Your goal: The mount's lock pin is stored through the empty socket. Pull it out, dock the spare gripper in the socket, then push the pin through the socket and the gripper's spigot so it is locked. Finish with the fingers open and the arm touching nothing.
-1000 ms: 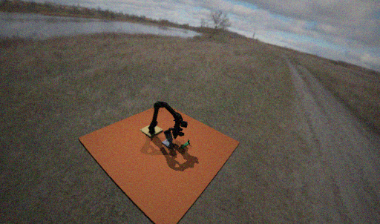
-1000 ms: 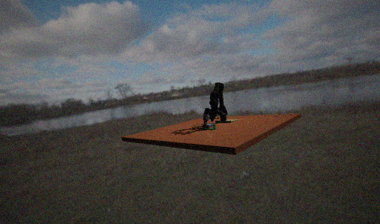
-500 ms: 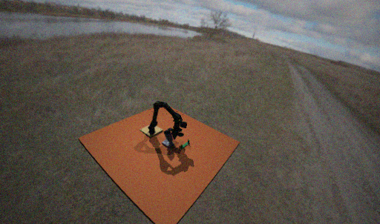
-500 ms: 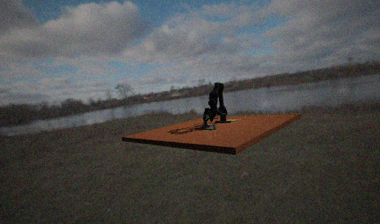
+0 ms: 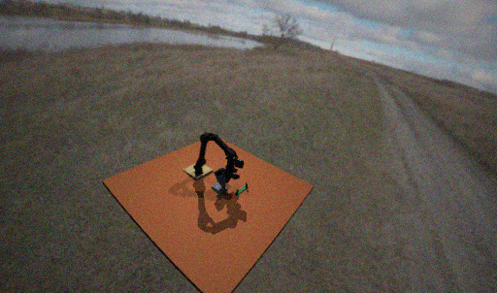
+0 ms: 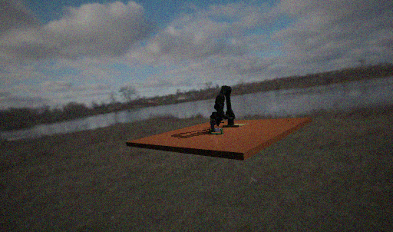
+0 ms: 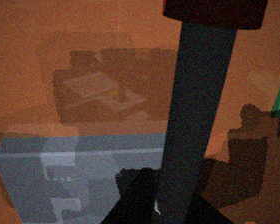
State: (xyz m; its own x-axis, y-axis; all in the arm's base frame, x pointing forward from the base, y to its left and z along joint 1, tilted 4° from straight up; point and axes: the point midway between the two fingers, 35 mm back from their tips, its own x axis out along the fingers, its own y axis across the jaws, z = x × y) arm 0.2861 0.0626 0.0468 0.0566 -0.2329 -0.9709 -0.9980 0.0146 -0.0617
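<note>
The mount lies 20 mm behind my gripper tip and 50 mm to the right of it. Round my gripper tip: spare gripper: 30 mm behind, 50 mm to the right, 70 mm above; then green cradle: 110 mm ahead, 70 mm to the left, 30 mm below.
</note>
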